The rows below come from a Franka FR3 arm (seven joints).
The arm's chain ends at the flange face. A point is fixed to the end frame.
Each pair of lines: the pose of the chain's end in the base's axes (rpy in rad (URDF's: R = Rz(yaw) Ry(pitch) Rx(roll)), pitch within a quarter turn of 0, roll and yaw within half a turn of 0; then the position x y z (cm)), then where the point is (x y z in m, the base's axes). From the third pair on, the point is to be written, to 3 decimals.
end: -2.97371 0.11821 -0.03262 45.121 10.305 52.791
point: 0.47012 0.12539 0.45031
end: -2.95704 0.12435 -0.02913 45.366 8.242 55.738
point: 0.47210 0.10608 0.48005
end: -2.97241 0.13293 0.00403 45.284 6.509 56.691
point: 0.470 0.088 0.489
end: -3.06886 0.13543 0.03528 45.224 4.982 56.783
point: 0.468 0.066 0.488
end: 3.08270 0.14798 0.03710 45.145 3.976 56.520
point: 0.467 0.046 0.484
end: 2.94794 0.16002 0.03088 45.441 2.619 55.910
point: 0.469 0.022 0.478
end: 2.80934 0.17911 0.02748 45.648 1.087 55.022
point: 0.470 -0.005 0.470
